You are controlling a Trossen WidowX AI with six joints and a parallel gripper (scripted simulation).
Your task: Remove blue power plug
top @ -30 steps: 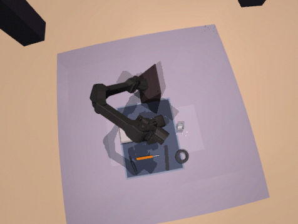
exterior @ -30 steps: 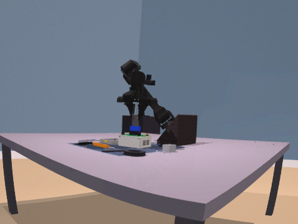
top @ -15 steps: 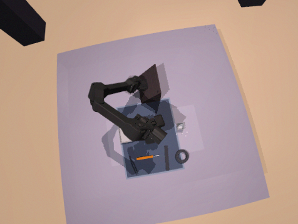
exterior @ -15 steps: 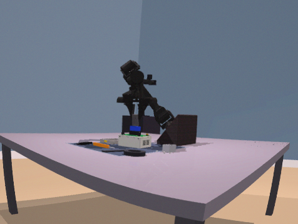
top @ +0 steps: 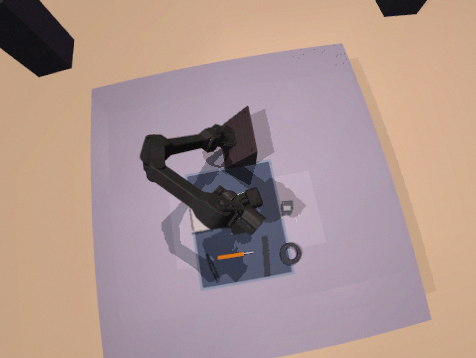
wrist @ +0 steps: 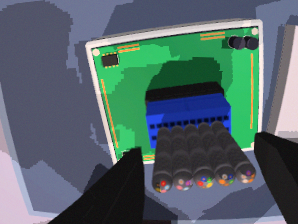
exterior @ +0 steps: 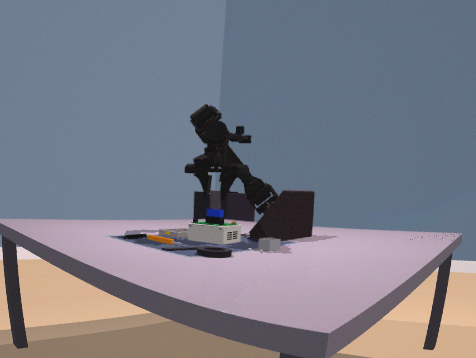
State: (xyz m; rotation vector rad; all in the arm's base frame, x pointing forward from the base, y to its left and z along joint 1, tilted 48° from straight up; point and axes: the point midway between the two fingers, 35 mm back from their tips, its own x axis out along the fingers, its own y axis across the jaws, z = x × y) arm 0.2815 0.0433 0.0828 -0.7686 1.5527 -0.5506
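The blue power plug is 3 cm below my gripper tip. Also, from my gripper tip: black bar 19 cm ahead, 9 cm to the left, 12 cm below; then grey tray 14 cm to the right, 12 cm below; then dark blue mat 5 cm ahead, 12 cm below.
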